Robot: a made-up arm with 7 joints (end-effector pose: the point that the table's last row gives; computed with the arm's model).
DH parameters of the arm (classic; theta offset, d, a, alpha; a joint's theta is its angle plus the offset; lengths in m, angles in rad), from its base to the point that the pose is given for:
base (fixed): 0 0.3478 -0.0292 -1.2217
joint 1: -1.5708 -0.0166 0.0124 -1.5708
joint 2: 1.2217 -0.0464 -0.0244 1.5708
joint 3: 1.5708 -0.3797 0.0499 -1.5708
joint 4: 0 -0.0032 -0.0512 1.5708
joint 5: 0 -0.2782 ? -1.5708
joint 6: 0 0.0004 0.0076 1.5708
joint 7: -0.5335 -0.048 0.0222 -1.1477
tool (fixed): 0.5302 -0.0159 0 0
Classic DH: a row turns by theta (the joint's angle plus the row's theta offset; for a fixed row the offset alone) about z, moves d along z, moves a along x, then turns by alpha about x.
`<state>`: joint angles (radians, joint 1 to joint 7).
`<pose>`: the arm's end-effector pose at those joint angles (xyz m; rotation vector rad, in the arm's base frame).
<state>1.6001 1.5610 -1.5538 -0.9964 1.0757 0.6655 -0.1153</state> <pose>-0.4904 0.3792 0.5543 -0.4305 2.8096 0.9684</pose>
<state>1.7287 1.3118 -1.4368 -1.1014 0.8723 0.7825 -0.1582</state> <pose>-0.5731 0.2142 0.5421 0.9408 -2.8628 -0.8090</pose>
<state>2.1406 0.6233 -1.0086 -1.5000 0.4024 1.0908 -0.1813</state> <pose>-0.5217 -0.2291 0.4495 -1.8567 2.3302 0.7301</pose>
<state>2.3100 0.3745 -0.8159 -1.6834 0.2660 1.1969 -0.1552</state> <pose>-0.4482 -0.3015 0.3824 -1.8350 2.0332 0.9584</pose>
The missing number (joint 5, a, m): 0.0265
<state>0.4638 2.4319 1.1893 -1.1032 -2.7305 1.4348 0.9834</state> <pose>0.2821 0.1232 0.9006 -2.4670 0.6953 -0.2099</pose>
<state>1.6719 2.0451 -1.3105 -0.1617 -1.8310 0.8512 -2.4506</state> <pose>0.0358 0.6232 0.5802 0.1821 1.3030 -0.1510</pose>
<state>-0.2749 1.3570 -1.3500 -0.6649 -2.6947 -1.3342 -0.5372</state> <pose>0.0558 0.6298 0.1210 0.5251 -1.2977 1.0708</pose>
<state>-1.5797 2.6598 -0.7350 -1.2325 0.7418 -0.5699 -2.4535</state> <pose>-0.2526 0.3813 0.7391 2.3712 1.1228 1.0504</pose>
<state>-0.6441 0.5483 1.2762 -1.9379 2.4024 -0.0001 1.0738</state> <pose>0.1454 0.4914 0.3356 1.4817 0.8128 0.8254</pose>
